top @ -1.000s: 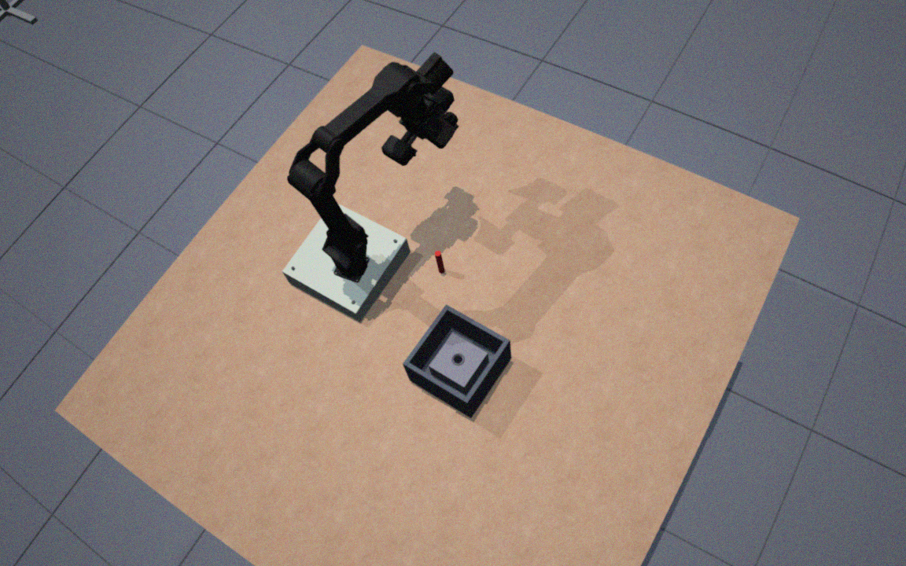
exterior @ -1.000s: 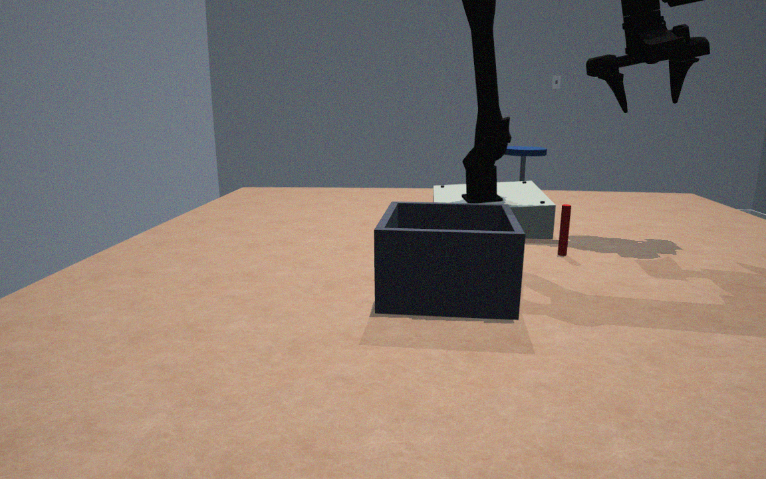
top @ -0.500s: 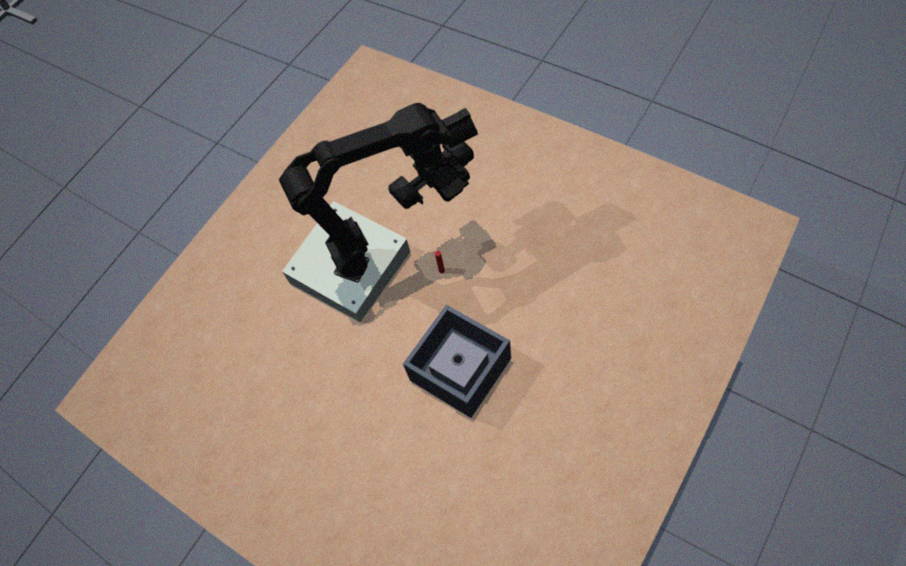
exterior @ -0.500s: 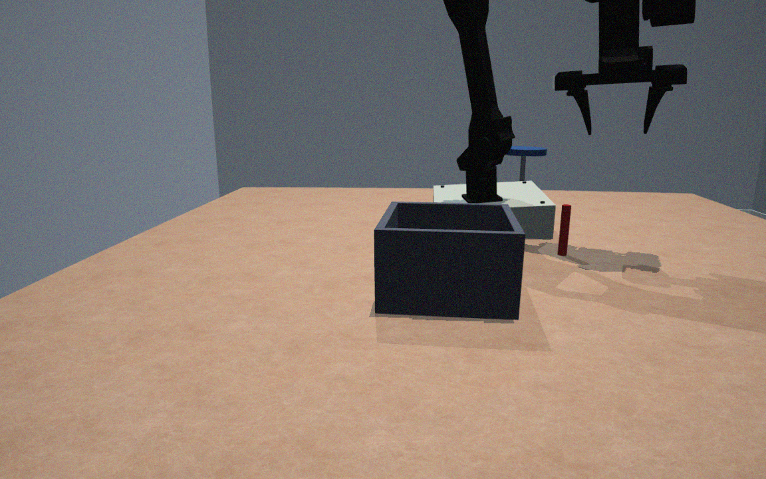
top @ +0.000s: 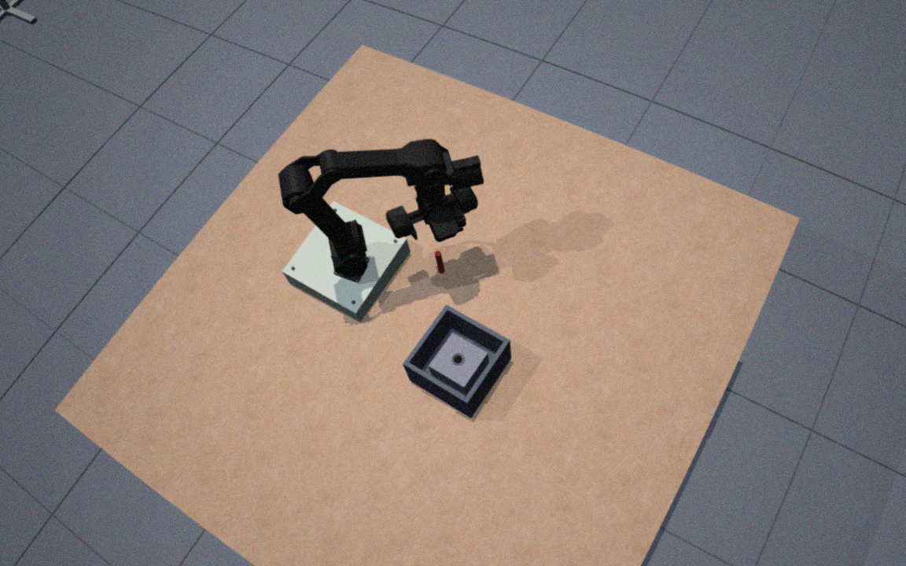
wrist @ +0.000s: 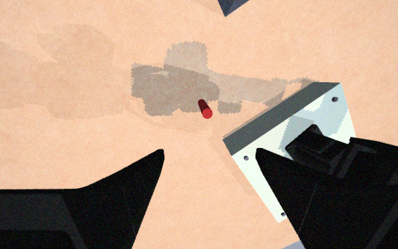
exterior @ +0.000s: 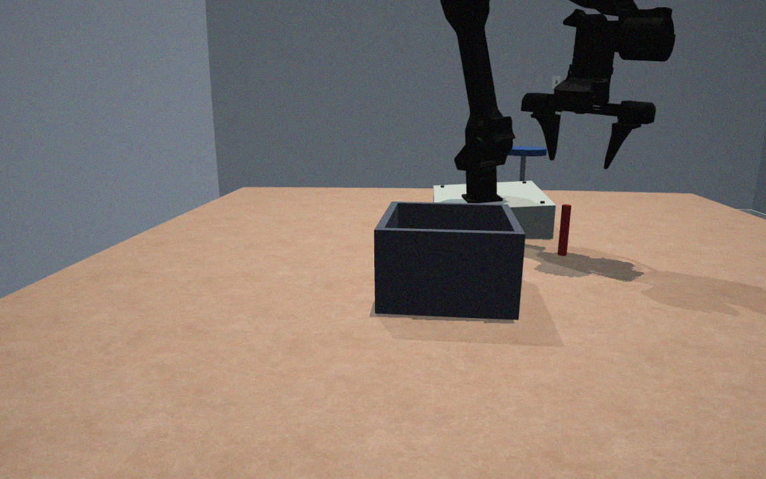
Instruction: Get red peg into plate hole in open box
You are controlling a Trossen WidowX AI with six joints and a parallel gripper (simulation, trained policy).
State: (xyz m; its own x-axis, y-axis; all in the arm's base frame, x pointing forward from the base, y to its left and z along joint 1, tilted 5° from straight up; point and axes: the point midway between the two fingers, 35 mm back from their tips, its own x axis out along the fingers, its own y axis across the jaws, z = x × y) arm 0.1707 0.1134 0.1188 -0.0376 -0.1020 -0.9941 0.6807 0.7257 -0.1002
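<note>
Now: the red peg 100 mm below my gripper tip, 20 mm to the right of it and 10 mm ahead of it. The rest, counted from my gripper tip: plate: 230 mm to the right, 140 mm ahead, 100 mm below; then dark box: 230 mm to the right, 140 mm ahead, 120 mm below.
</note>
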